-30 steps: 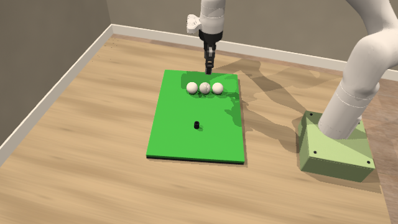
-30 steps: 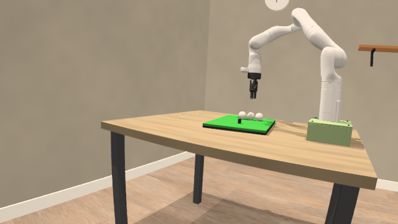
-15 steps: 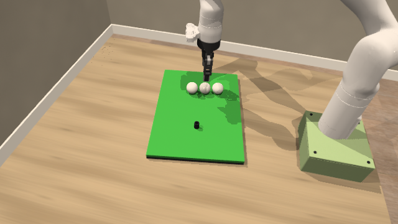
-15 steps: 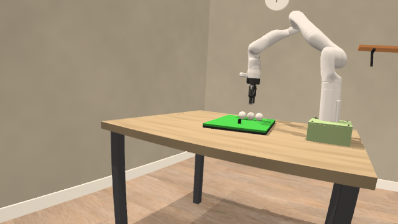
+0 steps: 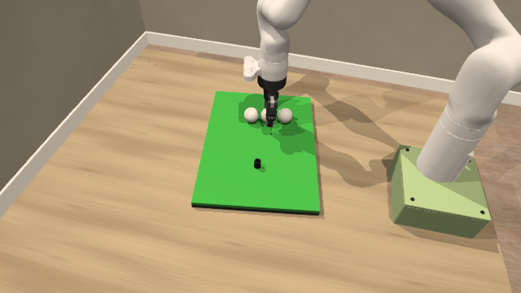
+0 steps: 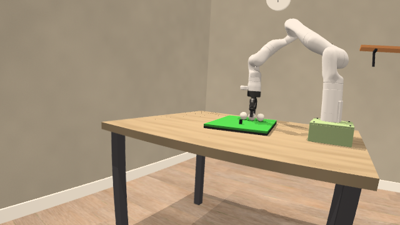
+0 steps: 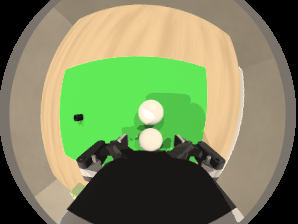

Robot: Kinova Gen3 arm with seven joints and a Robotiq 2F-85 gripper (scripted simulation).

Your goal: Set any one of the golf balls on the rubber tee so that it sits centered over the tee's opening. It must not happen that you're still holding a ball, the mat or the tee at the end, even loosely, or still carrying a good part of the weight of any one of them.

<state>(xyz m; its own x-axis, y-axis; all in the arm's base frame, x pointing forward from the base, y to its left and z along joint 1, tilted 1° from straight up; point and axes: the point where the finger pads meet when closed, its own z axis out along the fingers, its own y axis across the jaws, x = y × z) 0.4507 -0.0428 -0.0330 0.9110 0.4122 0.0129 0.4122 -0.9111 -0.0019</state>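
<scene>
The green mat lies 30 mm behind my hand, 140 mm to the left of it and 30 mm below it.
</scene>
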